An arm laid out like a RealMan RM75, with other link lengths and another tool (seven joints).
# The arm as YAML. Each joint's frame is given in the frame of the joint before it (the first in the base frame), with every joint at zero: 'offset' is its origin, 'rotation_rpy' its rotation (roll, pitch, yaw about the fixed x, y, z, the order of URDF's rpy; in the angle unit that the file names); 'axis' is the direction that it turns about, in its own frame. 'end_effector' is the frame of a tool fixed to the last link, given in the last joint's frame.
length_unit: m
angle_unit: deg
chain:
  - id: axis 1
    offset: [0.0, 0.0, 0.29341]
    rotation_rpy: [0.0, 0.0, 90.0]
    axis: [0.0, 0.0, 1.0]
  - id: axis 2
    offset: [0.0, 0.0, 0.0]
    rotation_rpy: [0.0, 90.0, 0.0]
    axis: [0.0, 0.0, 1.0]
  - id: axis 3
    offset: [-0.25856, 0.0, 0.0]
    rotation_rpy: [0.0, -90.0, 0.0]
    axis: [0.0, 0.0, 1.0]
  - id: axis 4
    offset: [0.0, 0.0, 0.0]
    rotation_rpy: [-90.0, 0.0, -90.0]
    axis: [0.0, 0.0, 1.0]
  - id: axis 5
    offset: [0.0, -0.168, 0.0]
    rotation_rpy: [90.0, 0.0, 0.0]
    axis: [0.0, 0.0, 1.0]
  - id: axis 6
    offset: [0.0, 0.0, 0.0]
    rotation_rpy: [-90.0, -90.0, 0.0]
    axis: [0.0, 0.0, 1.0]
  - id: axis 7
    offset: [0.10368, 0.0, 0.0]
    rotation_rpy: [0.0, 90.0, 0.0]
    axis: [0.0, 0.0, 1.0]
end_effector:
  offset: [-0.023, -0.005, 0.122]
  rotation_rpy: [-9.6, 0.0, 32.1]
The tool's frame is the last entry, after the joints.
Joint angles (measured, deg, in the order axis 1, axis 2, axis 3, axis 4, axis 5, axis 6, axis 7), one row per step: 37.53, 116.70, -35.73, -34.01, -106.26, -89.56, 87.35; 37.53, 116.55, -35.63, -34.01, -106.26, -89.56, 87.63; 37.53, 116.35, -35.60, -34.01, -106.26, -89.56, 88.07; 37.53, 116.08, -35.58, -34.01, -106.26, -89.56, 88.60; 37.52, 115.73, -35.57, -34.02, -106.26, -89.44, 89.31; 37.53, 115.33, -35.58, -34.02, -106.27, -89.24, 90.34; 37.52, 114.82, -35.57, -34.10, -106.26, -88.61, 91.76; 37.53, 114.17, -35.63, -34.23, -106.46, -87.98, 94.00; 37.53, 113.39, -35.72, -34.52, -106.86, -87.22, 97.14; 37.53, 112.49, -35.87, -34.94, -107.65, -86.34, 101.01; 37.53, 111.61, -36.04, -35.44, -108.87, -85.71, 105.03; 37.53, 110.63, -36.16, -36.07, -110.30, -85.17, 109.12; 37.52, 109.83, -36.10, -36.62, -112.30, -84.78, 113.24; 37.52, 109.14, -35.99, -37.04, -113.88, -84.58, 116.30; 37.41, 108.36, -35.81, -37.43, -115.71, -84.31, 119.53; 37.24, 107.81, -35.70, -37.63, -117.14, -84.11, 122.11; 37.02, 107.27, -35.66, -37.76, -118.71, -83.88, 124.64; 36.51, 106.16, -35.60, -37.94, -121.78, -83.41, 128.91; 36.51, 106.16, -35.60, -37.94, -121.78, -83.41, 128.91; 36.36, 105.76, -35.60, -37.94, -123.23, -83.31, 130.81
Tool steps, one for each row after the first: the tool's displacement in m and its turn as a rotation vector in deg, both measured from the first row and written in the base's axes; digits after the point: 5 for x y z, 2 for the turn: 0.00053, 0.00073, 0.00123, 0.01, 0.05, -0.25; 0.00119, 0.00148, 0.00258, -0.09, 0.08, -0.59; 0.00210, 0.00242, 0.00433, -0.19, 0.09, -0.99; 0.00355, 0.00401, 0.00657, -0.27, 0.06, -1.61; 0.00518, 0.00605, 0.00909, -0.46, 0.07, -2.49; 0.00800, 0.01010, 0.01269, -0.41, 0.01, -3.93; 0.01152, 0.01437, 0.01677, -0.80, -0.04, -5.93; 0.01603, 0.01952, 0.02178, -1.45, -0.07, -8.62; 0.02199, 0.02511, 0.02705, -2.33, -0.29, -11.90; 0.02847, 0.02939, 0.03145, -3.51, -0.73, -15.19; 0.03564, 0.03371, 0.03673, -4.52, -1.35, -18.53; 0.04380, 0.03661, 0.04011, -5.79, -2.10, -22.10; 0.05033, 0.03879, 0.04348, -6.60, -2.72, -24.79; 0.05892, 0.04086, 0.04742, -7.31, -3.45, -27.92; 0.06619, 0.04176, 0.04993, -7.96, -3.90, -30.57; 0.07446, 0.04202, 0.05188, -8.64, -4.50, -33.33; 0.09174, 0.04174, 0.05633, -9.49, -5.95, -38.41; 0.09174, 0.04174, 0.05633, -9.49, -5.95, -38.41; 0.09884, 0.04090, 0.05731, -10.06, -6.59, -40.63
